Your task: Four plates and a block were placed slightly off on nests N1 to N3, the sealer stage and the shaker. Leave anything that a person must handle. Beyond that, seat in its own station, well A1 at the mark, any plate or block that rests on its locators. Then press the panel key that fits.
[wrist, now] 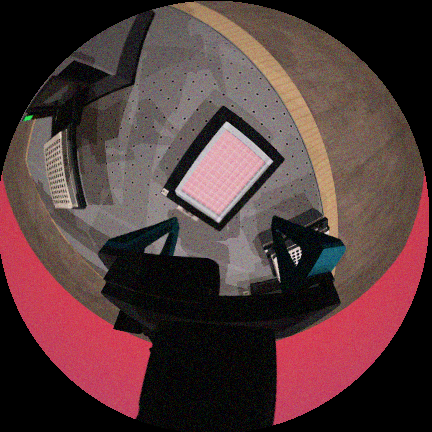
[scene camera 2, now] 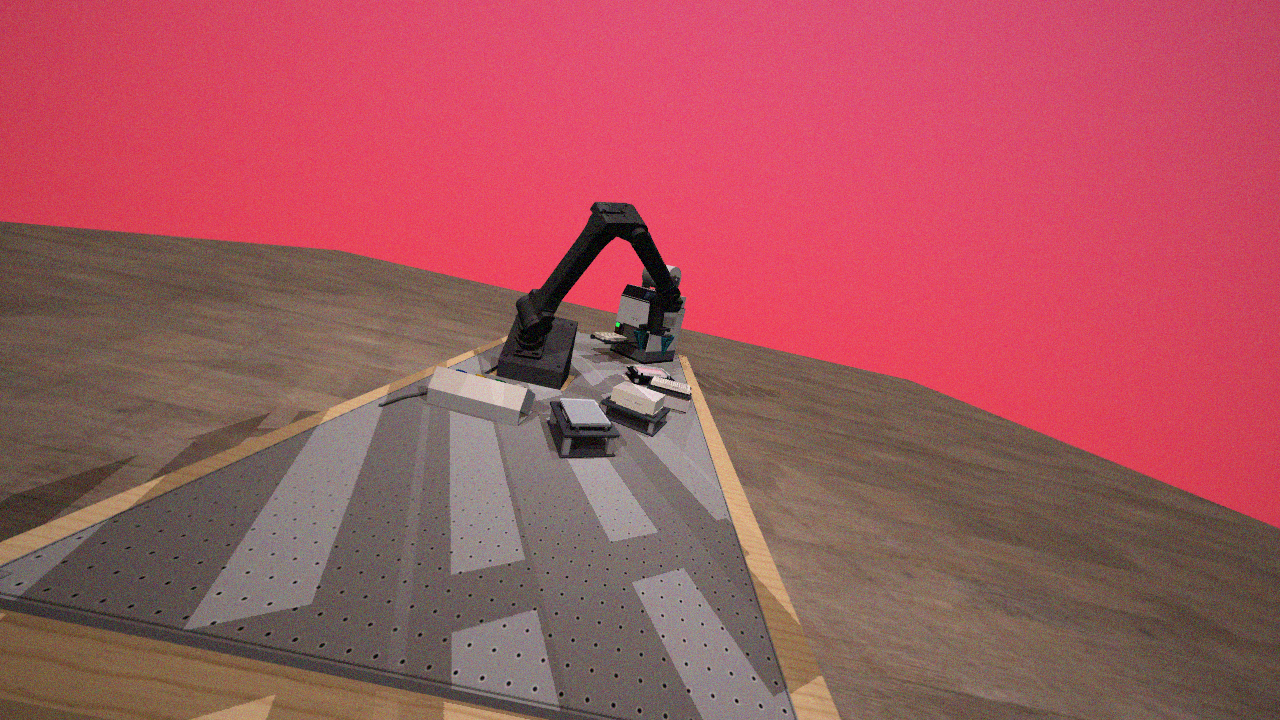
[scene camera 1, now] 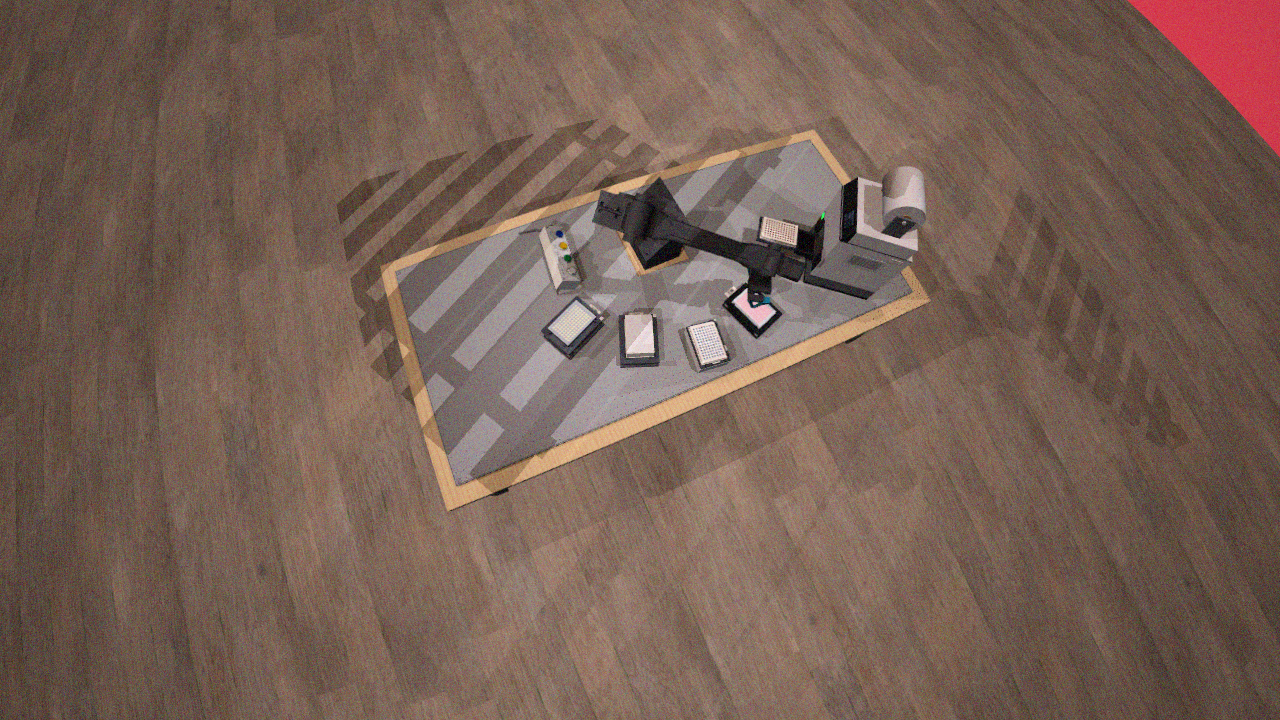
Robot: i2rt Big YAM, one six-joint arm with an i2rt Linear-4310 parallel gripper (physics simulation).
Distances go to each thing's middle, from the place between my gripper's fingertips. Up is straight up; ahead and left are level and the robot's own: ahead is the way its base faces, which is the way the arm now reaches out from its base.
Labels:
Right now my hand is 20 mm short of the pink plate (wrist: 230, 163), 20 mm to the right of it and 80 mm above it. The rest, counted from my hand: grey cylinder (scene camera 1: 903, 193): 30 mm ahead, 440 mm to the left, 280 mm above.

